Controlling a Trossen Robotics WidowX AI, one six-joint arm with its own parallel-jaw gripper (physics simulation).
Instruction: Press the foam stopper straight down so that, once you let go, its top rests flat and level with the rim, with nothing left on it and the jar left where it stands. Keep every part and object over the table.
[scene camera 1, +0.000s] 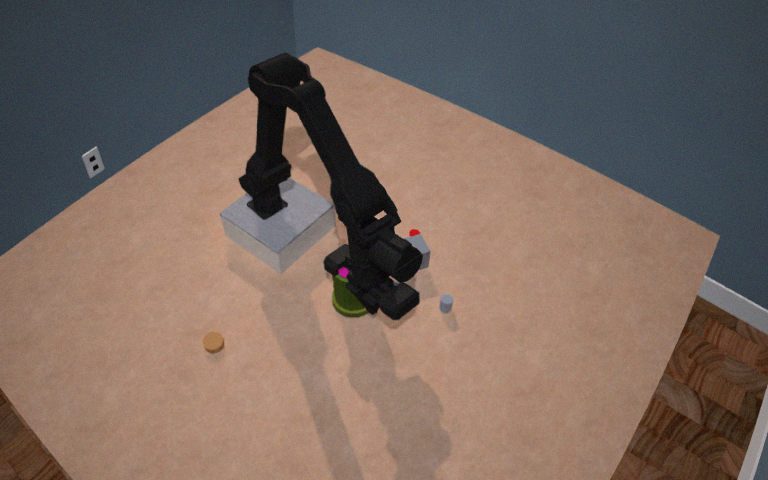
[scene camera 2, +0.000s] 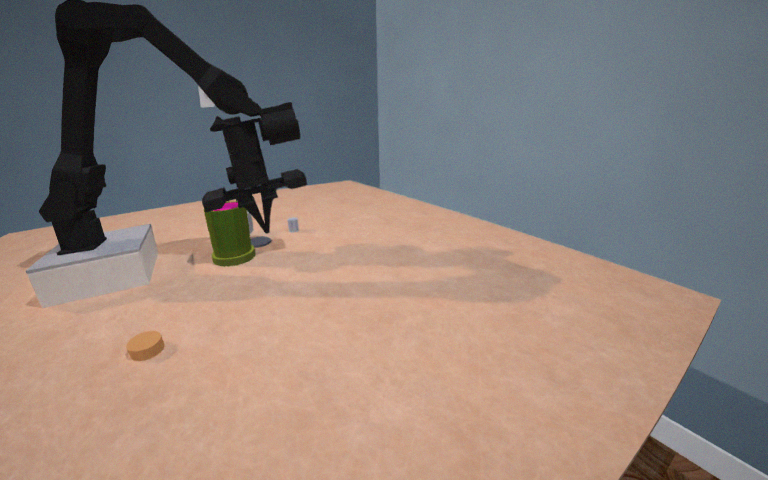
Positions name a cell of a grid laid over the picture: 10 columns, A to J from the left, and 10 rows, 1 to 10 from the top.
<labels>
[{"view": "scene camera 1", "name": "my gripper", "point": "E7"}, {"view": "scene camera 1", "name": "olive-green jar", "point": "E7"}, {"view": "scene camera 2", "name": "my gripper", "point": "D5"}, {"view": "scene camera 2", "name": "olive-green jar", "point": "C5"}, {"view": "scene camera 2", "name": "orange-brown disc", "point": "B8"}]
</labels>
